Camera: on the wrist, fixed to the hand. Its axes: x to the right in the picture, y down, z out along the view.
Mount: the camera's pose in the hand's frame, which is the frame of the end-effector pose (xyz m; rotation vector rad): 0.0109 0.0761 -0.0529 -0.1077 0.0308 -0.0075
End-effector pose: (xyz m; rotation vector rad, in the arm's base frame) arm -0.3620 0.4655 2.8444 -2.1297 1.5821 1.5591
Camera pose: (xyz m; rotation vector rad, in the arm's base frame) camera -0.3837 0.3925 2.8983 2.1902 -1.5089 -1.6299
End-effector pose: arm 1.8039 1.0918 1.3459 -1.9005 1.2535 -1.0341
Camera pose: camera 1.7273 1.0508 1.3119 -1.9781 1.3449 -1.0217
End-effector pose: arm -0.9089 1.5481 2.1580 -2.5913 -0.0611 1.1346
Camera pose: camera -0.8696 1.4635 2.1613 -2.6996 -0.1283 1.1174
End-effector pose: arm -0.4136 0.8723 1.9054 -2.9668 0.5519 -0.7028
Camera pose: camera -0.4531 0.7994 1.9482 2.9350 -0.5745 0.7126
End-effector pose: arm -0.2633 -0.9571 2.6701 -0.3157 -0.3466 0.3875
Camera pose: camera -0.2571 -0.8979 2.5982 -0.4251 -0.3390 0.3569
